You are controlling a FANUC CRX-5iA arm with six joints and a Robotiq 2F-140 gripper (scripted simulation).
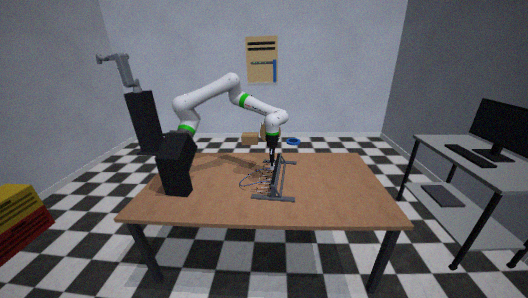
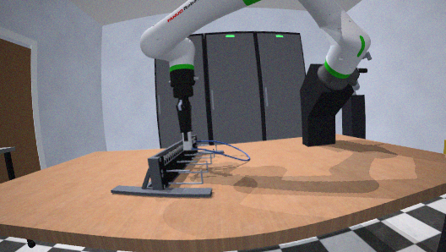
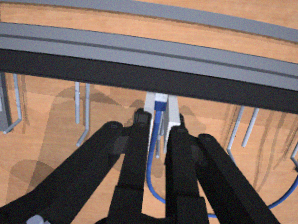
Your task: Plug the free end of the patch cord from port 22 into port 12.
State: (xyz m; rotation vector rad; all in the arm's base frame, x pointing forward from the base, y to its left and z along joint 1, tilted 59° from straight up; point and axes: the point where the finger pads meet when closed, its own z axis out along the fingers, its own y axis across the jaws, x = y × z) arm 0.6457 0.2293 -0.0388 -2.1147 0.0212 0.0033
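My gripper is now 3 cm above the white plug and 1 cm short of it.
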